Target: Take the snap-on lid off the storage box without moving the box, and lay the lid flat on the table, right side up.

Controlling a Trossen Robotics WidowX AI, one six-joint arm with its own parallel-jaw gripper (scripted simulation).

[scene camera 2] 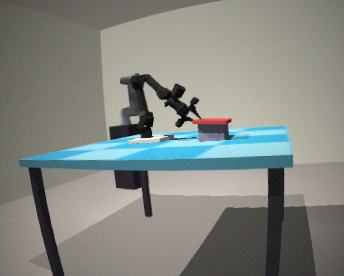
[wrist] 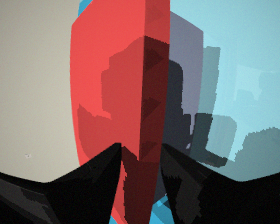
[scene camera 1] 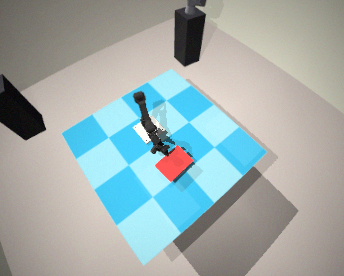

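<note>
Red lid (scene camera 1: pixel 171 166), (wrist: pixel 118 63). Grey storage box (wrist: pixel 186 40). My gripper (wrist: pixel 140 149).
</note>
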